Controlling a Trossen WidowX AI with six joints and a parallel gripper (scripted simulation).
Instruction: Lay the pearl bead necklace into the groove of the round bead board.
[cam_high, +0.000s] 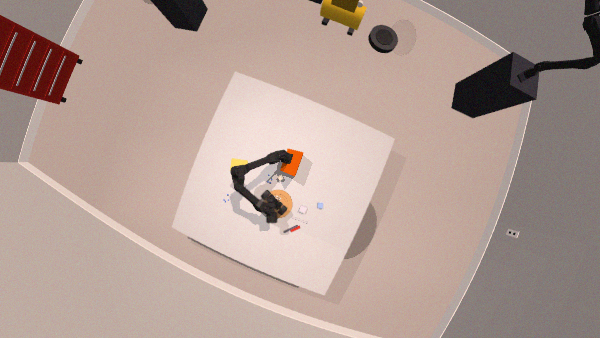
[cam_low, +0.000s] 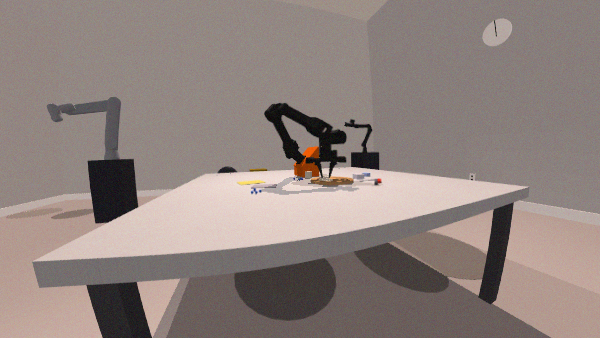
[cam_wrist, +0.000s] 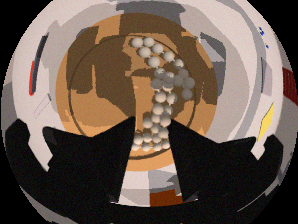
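My gripper tip is now 20 mm to the right of the round tan bead board, 20 mm short of it and 10 mm above it. Round my gripper tip: tool (170 mm to the left, 160 mm ahead, 10 mm below); then white square (200 mm to the left); then pale blue cube (300 mm to the left, 60 mm behind, 10 mm below).
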